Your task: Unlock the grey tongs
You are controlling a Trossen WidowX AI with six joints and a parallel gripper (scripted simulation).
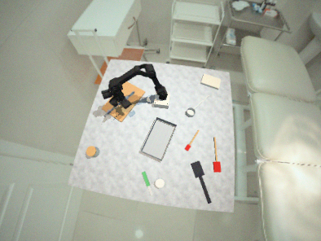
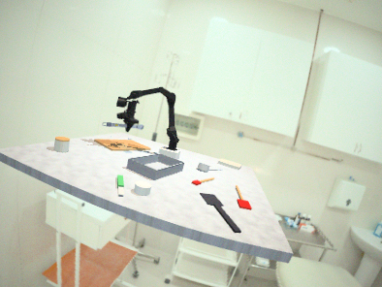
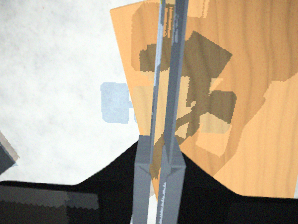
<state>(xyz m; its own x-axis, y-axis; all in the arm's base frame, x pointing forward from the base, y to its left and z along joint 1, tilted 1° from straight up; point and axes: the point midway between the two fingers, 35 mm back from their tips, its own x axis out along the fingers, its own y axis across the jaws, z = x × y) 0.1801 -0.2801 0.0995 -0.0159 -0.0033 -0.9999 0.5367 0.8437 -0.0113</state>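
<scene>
The wooden board is 120 mm below my gripper tip, 90 mm behind it and 70 mm to the right of it. The rest, counted from my gripper tip: orange-topped can (430 mm ahead, 140 mm to the right, 90 mm below); then roasting tin (350 mm to the left, 180 mm ahead, 100 mm below); then white puck (500 mm ahead, 440 mm to the left, 110 mm below).
</scene>
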